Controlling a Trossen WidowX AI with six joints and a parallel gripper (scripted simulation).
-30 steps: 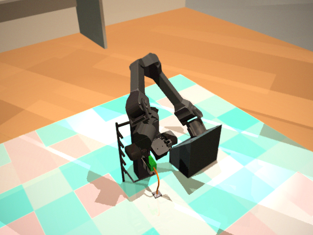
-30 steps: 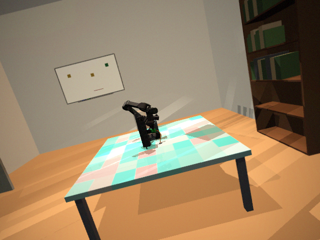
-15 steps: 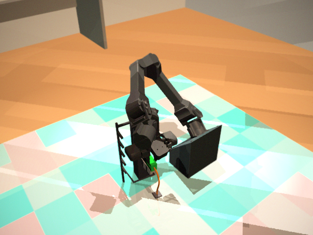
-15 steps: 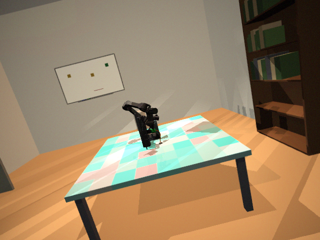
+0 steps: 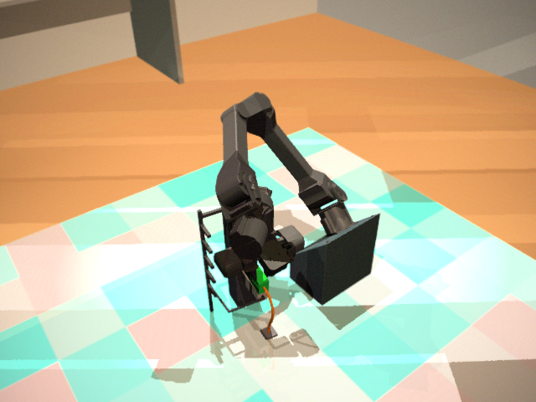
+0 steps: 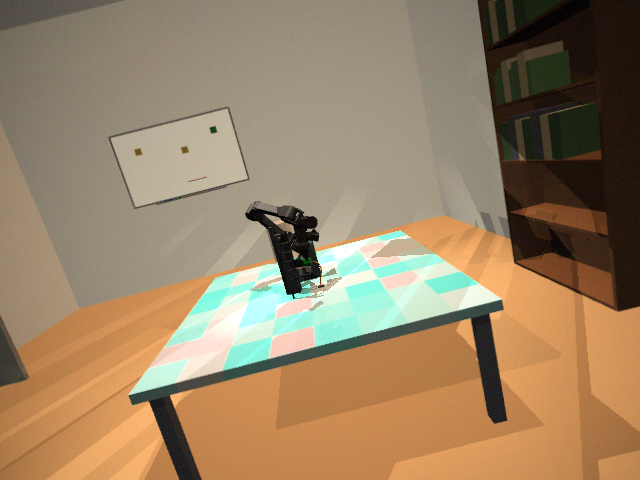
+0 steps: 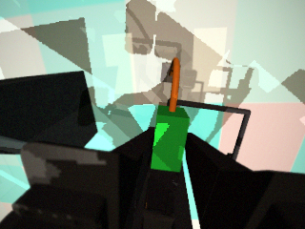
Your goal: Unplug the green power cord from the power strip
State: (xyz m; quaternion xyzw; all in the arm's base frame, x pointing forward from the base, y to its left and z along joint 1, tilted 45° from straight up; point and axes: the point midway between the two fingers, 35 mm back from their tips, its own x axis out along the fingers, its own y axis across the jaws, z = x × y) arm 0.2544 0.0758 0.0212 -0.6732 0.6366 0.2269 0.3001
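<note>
Now: gripper tip 30 mm to the left of the green plug. Round my gripper tip: grey anchor block: 30 mm to the left, 150 mm below.
</note>
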